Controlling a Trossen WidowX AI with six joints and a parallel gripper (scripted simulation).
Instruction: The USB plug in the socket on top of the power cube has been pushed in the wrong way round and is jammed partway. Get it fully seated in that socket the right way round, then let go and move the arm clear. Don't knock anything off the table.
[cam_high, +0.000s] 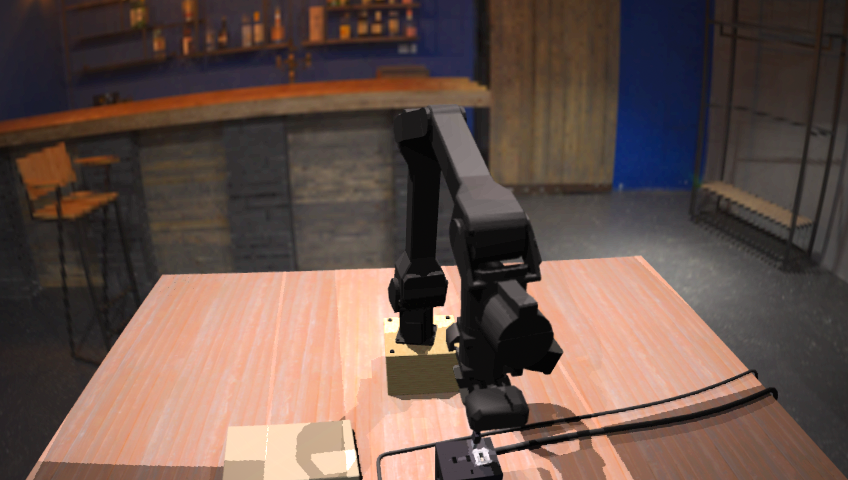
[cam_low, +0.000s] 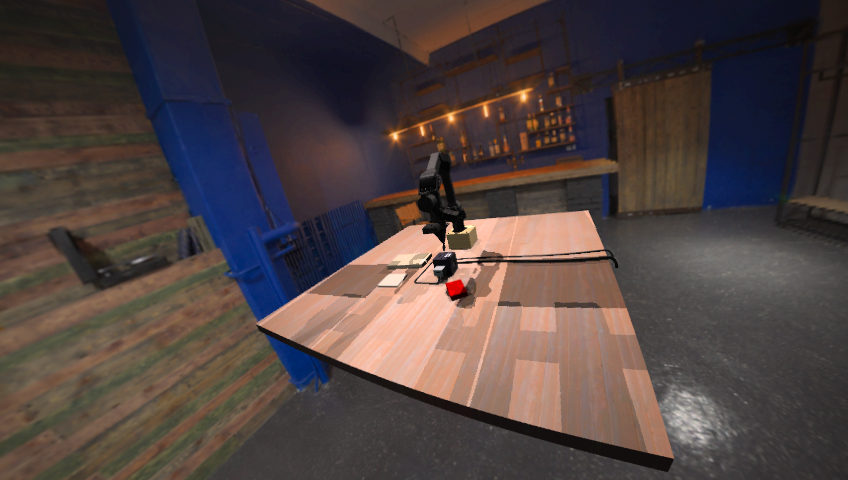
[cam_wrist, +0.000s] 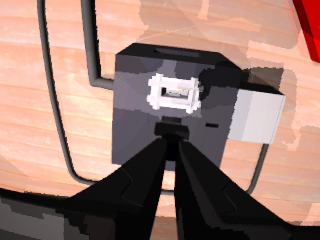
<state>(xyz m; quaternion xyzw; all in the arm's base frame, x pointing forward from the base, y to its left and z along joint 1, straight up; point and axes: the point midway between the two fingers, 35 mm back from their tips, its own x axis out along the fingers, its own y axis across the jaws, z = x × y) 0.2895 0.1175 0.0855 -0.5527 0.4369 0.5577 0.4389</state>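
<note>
The dark USB plug is 2 cm below my gripper tip. Also, from my gripper tip: red object (13 cm ahead, 12 cm to the left, 13 cm below); then cream pad (3 cm behind, 28 cm to the right, 13 cm below).
</note>
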